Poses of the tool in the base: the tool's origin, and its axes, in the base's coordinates. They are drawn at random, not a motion.
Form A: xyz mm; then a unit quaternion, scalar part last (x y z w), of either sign.
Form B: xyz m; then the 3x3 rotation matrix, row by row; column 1 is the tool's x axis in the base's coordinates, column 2 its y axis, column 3 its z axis. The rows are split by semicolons. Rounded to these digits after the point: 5 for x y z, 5 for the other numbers.
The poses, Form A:
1: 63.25 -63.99 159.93 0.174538 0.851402 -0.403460 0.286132
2: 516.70 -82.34 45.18 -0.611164 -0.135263 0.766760 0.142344
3: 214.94 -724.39 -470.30 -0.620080 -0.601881 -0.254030 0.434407
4: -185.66 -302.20 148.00 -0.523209 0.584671 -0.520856 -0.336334
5: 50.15 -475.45 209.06 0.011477 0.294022 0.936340 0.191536
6: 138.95 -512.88 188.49 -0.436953 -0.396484 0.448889 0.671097
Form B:
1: 0.06325 -0.06399 0.15993; -0.77533 0.52809 0.34639; 0.06632 0.61351 -0.78689; -0.62806 -0.58713 -0.51070
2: 0.51670 -0.08234 0.04518; -0.21243 -0.05295 -0.97574; 0.38362 -0.92288 -0.03344; -0.89872 -0.38142 0.21637
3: 0.21494 -0.72439 -0.47030; 0.14642 0.96713 -0.20788; 0.52572 0.10194 0.84453; 0.83796 -0.23294 -0.49352
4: -0.18566 -0.30220 0.14800; -0.22626 -0.96217 0.15174; -0.26145 -0.09008 -0.96101; 0.93832 -0.25711 -0.23118
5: 0.05015 -0.47545 0.20906; -0.92636 -0.35194 0.13412; 0.36543 -0.75373 0.54621; -0.09114 0.55501 0.82684
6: 0.13895 -0.51288 0.18849; 0.28260 -0.25601 -0.92445; 0.94899 0.21514 0.23052; 0.13987 -0.94243 0.30375
